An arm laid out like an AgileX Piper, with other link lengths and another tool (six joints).
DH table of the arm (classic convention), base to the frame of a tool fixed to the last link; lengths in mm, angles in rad. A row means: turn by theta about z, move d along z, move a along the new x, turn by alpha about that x. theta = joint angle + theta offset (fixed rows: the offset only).
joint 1: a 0  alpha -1.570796  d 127.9  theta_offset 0
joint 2: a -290.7  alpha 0  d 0  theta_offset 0.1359
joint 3: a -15.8  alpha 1.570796  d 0  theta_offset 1.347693
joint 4: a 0  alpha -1.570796  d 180.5  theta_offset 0
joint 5: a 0  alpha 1.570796  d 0  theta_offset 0
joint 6: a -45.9  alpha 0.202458  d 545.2  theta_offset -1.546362
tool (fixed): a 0  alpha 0  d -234.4  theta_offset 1.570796
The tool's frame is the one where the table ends.
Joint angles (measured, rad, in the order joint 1, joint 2, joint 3, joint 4, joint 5, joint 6), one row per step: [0.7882 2.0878 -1.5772 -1.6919 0.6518 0.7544]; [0.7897 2.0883 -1.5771 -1.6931 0.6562 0.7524]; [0.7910 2.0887 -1.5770 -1.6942 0.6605 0.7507]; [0.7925 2.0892 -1.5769 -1.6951 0.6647 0.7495]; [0.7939 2.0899 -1.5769 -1.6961 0.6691 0.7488]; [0.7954 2.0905 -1.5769 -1.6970 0.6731 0.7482]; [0.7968 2.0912 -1.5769 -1.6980 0.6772 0.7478]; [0.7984 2.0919 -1.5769 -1.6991 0.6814 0.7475]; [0.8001 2.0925 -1.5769 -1.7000 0.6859 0.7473]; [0.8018 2.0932 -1.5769 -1.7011 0.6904 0.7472]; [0.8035 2.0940 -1.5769 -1.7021 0.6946 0.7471]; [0.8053 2.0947 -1.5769 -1.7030 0.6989 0.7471]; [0.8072 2.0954 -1.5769 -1.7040 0.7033 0.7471]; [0.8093 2.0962 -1.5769 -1.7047 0.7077 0.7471]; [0.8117 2.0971 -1.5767 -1.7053 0.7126 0.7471]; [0.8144 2.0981 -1.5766 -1.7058 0.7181 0.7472]
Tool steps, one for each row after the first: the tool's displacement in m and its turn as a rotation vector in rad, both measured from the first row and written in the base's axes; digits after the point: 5 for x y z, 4 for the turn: [0.00001 -0.00057 0.00042 -0.0040 -0.0022 -0.0015]; [0.00005 -0.00119 0.00086 -0.0076 -0.0044 -0.0032]; [0.00001 -0.00166 0.00120 -0.0106 -0.0063 -0.0048]; [0.00002 -0.00218 0.00149 -0.0132 -0.0082 -0.0068]; [-0.00003 -0.00254 0.00178 -0.0156 -0.0099 -0.0084]; [-0.00005 -0.00295 0.00204 -0.0179 -0.0117 -0.0102]; [-0.00010 -0.00328 0.00233 -0.0203 -0.0135 -0.0118]; [-0.00019 -0.00364 0.00268 -0.0223 -0.0154 -0.0138]; [-0.00026 -0.00399 0.00301 -0.0245 -0.0174 -0.0156]; [-0.00035 -0.00425 0.00323 -0.0266 -0.0191 -0.0173]; [-0.00048 -0.00448 0.00351 -0.0285 -0.0209 -0.0190]; [-0.00062 -0.00469 0.00382 -0.0305 -0.0228 -0.0206]; [-0.00084 -0.00479 0.00402 -0.0323 -0.0244 -0.0222]; [-0.00115 -0.00491 0.00414 -0.0344 -0.0260 -0.0240]; [-0.00150 -0.00502 0.00429 -0.0365 -0.0277 -0.0260]
